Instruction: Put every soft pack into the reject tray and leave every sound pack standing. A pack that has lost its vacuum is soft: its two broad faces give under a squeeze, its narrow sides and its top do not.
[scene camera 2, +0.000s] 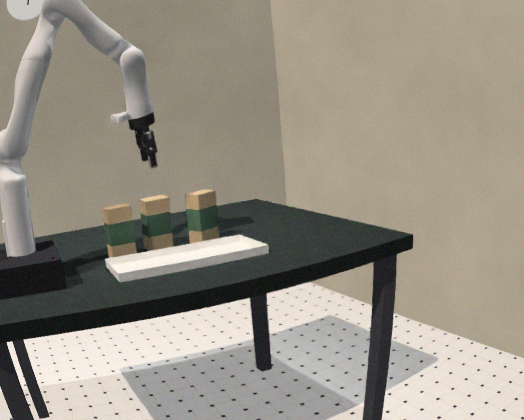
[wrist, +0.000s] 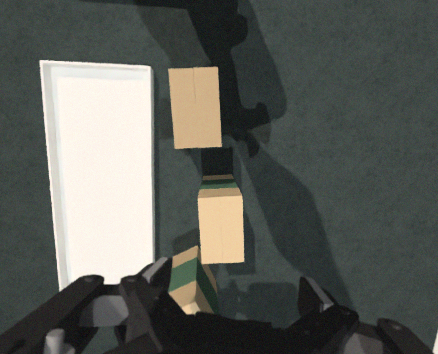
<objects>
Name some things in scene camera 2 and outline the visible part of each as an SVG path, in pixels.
The gripper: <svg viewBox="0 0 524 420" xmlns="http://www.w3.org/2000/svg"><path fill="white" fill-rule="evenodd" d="M154 112L137 119L128 119L130 129L135 130L136 144L140 149L142 161L148 160L151 169L158 166L155 154L157 147L154 132L149 130L149 126L155 122Z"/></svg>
A white reject tray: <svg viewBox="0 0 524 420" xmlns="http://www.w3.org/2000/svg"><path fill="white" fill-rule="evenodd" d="M269 246L242 235L234 235L105 259L106 267L119 282L125 282L268 254Z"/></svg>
A pack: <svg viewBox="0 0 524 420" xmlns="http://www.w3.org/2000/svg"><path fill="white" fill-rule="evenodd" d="M129 204L125 203L102 208L109 258L137 253L132 210Z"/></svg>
A pack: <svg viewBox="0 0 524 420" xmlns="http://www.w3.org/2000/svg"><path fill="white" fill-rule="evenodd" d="M165 195L139 199L144 248L149 251L173 247L169 197Z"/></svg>
</objects>
